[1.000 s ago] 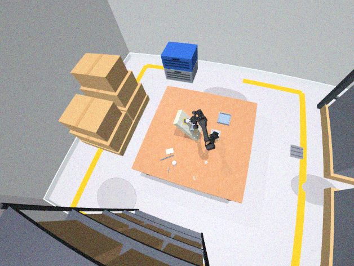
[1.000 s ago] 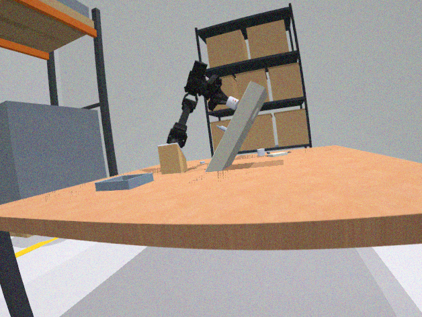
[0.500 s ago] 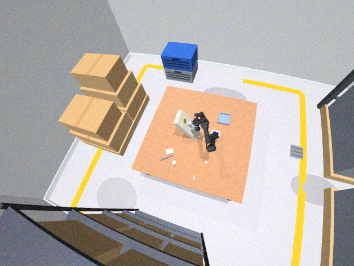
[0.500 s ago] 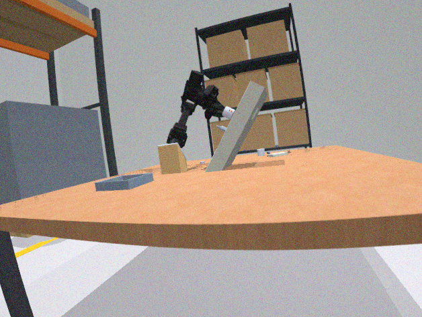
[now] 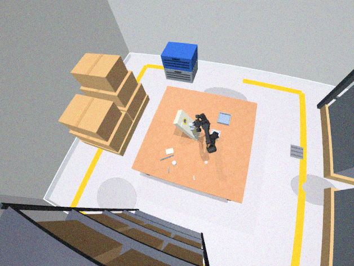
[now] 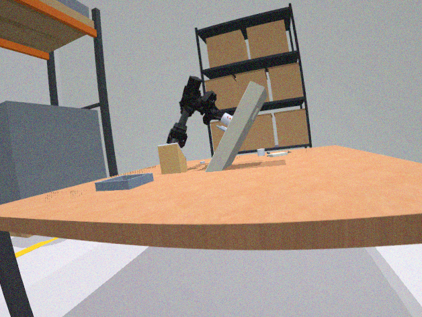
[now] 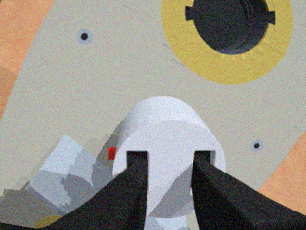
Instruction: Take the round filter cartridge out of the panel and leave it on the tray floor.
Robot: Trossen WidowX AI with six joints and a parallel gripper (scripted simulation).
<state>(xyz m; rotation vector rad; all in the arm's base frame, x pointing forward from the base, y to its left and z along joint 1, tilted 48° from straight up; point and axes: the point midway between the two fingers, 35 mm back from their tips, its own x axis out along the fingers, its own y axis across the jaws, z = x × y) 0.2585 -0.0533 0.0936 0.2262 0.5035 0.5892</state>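
My gripper tip is 20 mm above the round filter cartridge and 10 mm short of it. From my gripper tip the other things lie so: white card (340 mm to the left, 210 mm below, 150 mm ahead); then shallow grey-blue tray (330 mm to the right, 290 mm behind, 210 mm below); then service panel (50 mm below, 50 mm ahead, 10 mm to the left).
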